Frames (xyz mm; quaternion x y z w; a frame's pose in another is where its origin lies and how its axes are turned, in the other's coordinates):
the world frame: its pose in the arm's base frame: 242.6 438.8 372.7 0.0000 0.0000 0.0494 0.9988
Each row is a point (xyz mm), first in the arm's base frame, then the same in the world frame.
Working: the arm's base frame: its pose in the world frame: -284.7 -412.7 -372.7 0.0000 0.0000 -0.0494 0.9988

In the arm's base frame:
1: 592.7 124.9 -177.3
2: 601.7 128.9 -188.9
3: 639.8 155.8 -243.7
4: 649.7 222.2 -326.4
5: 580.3 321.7 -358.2
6: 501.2 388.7 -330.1
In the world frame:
1: 317.4 -346.9 -550.0
2: 326.8 -343.8 -561.6
3: 367.3 -320.8 -616.4
4: 383.7 -255.7 -699.1
5: 324.5 -149.9 -730.9
6: 252.4 -75.4 -702.8

